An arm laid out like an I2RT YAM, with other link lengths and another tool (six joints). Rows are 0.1 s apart.
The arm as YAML. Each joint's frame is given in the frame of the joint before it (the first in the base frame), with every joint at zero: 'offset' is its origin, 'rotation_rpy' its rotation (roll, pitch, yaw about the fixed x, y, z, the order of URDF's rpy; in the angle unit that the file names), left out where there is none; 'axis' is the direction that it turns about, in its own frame. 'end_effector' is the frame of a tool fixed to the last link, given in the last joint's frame.
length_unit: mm
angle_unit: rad
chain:
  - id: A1
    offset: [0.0, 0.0, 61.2]
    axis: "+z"
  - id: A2
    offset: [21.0, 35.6, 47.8]
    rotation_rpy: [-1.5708, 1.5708, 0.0]
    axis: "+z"
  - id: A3
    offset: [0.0, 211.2, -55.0]
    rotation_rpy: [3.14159, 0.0, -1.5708]
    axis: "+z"
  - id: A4
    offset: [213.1, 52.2, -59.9]
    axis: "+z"
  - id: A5
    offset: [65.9, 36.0, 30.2]
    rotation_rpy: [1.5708, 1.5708, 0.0]
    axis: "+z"
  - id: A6
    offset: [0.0, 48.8, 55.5]
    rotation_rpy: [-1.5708, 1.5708, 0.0]
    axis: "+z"
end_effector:
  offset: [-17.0, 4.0, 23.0]
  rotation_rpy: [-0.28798, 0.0, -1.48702]
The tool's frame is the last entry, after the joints.
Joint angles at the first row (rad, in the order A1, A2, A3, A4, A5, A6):
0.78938 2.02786 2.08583 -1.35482 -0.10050 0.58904
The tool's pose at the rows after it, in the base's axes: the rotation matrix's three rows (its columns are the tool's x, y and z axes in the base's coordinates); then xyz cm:
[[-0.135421, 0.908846, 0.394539], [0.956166, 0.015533, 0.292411], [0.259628, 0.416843, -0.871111]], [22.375, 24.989, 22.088]
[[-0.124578, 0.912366, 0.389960], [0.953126, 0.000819, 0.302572], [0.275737, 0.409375, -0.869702]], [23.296, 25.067, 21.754]
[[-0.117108, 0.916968, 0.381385], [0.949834, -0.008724, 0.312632], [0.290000, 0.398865, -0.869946]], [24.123, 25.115, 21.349]
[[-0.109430, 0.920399, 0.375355], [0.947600, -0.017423, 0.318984], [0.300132, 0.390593, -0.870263]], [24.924, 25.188, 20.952]
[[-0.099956, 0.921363, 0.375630], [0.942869, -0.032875, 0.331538], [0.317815, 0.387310, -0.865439]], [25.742, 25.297, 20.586]
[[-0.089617, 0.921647, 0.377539], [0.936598, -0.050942, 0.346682], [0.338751, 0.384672, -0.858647]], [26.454, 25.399, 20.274]
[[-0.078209, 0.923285, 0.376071], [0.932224, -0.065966, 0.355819], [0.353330, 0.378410, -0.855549]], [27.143, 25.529, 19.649]
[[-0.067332, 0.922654, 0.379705], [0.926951, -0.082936, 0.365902], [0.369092, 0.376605, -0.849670]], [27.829, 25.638, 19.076]
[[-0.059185, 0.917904, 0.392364], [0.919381, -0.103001, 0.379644], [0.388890, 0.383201, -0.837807]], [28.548, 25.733, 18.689]
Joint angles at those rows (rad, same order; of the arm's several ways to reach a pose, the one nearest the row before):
0.76740 2.06961 2.14231 -1.35977 -0.11544 0.58039
0.74654 2.10361 2.17597 -1.35550 -0.13525 0.57382
0.72755 2.13668 2.20573 -1.35287 -0.15635 0.56480
0.71124 2.17287 2.24201 -1.35442 -0.17200 0.55788
0.69545 2.20310 2.27080 -1.34379 -0.18925 0.55593
0.68153 2.22551 2.28981 -1.32739 -0.20773 0.55797
0.66960 2.25023 2.29845 -1.30578 -0.22298 0.56096
0.65802 2.27030 2.30233 -1.27866 -0.23601 0.56526
0.64636 2.28424 2.30471 -1.24504 -0.24686 0.57027

